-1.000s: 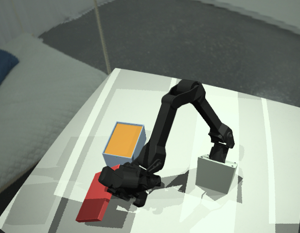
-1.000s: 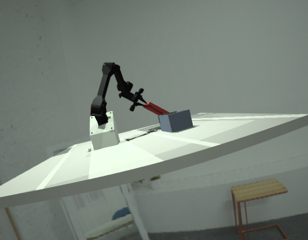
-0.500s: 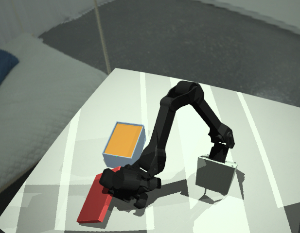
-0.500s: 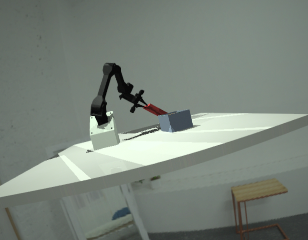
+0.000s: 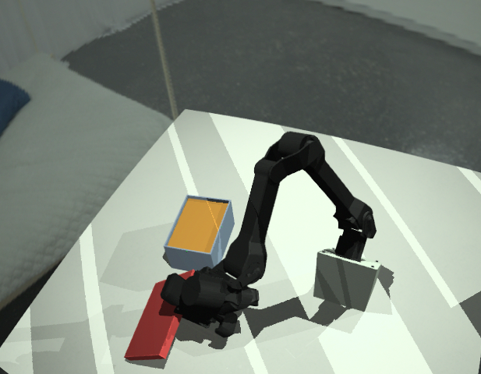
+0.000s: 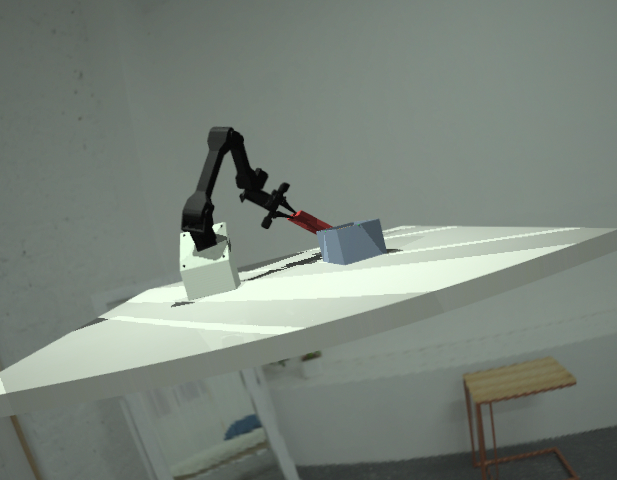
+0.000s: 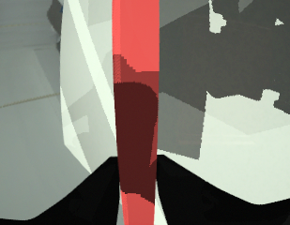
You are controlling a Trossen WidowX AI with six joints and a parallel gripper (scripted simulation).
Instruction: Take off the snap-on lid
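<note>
My gripper tip is now 7 cm short of the red lid and 5 cm above it. Round my gripper tip: storage box: 10 cm ahead, 32 cm to the right, 12 cm below.
</note>
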